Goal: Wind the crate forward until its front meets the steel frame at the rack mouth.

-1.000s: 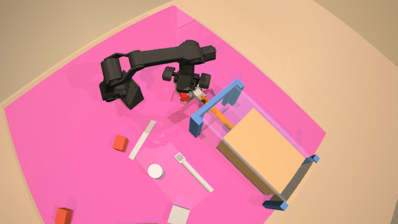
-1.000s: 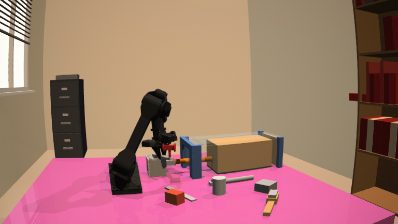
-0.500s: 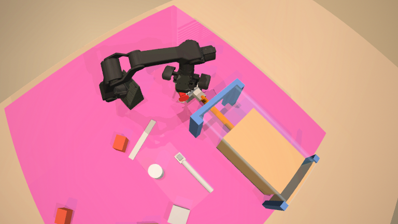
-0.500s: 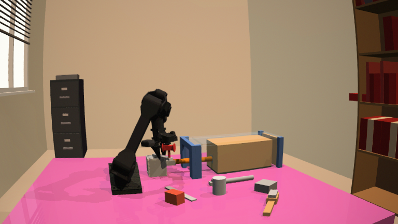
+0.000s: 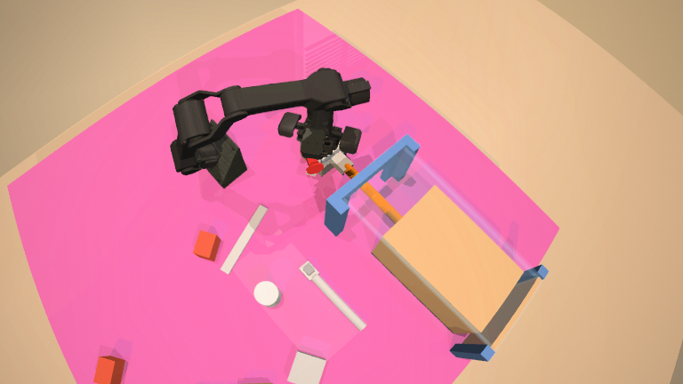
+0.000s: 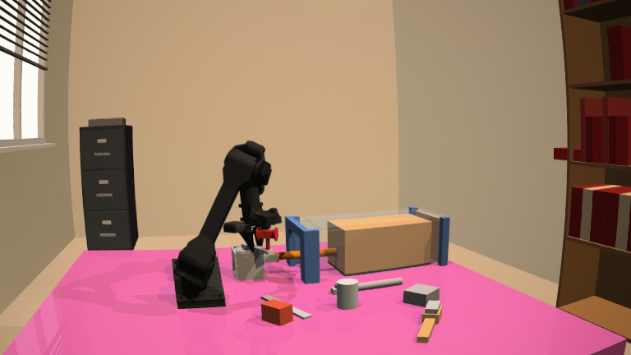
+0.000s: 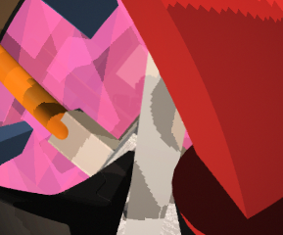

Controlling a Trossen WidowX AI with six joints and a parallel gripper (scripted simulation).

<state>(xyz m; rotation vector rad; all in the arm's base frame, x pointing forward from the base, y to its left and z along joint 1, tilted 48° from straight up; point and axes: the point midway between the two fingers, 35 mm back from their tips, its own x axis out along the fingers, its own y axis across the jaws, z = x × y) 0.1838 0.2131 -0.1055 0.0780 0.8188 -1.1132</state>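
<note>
Right now my gripper tip is 20 mm below the winch handle, 10 mm to the left of it and 10 mm short of it. The rest, counted from my gripper tip: blue steel frame: 130 mm ahead, 50 mm to the left, 20 mm above; then winch: 60 mm below, 40 mm behind, 30 mm to the left; then red knob: 50 mm to the right, 50 mm above, 30 mm ahead.
</note>
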